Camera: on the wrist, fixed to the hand. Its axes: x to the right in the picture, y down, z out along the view.
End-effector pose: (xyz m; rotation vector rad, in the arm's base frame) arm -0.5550 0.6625 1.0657 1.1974 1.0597 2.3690
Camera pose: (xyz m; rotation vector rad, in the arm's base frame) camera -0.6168 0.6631 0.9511 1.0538 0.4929 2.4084
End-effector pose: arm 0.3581 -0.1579 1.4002 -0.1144 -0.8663 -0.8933
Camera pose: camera 0.3428 -0.2361 1.2971 -0.5026 -0.6800 -1.0715
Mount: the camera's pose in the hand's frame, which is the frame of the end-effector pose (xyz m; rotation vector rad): -0.0277 -0.0874 -0.0925 -0.4359 -0.0217 0.0005
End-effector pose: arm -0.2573 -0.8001 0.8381 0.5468 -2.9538 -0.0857
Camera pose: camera -0.1876 -0.8745 0.9191 0.4800 -2.8220 -0.7166
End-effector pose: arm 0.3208 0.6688 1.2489 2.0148 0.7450 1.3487
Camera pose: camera 0.2143 0.7223 1.1962 1.6789 0.3957 1.3504
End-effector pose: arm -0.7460 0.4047 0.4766 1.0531 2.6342 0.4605
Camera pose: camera -0.8136 0.3076 0.5310 0.9069 2.3554 0.9620
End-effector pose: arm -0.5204 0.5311 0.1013 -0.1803 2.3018 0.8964
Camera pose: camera -0.5175 0.4024 0.1210 -0.3530 2.0576 1.3840
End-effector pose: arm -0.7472 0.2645 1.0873 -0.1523 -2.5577 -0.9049
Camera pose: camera -0.7104 0.1396 1.0899 -0.2897 -2.3410 -1.4554
